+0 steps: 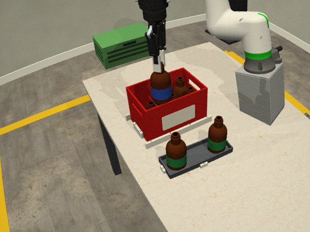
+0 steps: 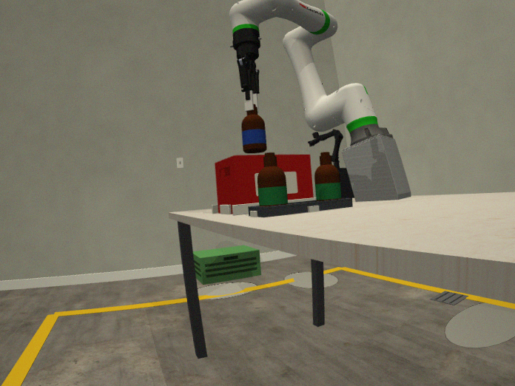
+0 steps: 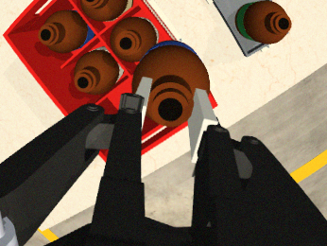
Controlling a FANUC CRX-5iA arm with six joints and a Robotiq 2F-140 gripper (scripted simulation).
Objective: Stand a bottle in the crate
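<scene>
Right now the glass bottle is 9 cm below my hand. Also, from my hand: grey tray: 3 cm behind, 17 cm to the left, 34 cm below; then red crate: 6 cm behind, 7 cm to the right, 27 cm below.
</scene>
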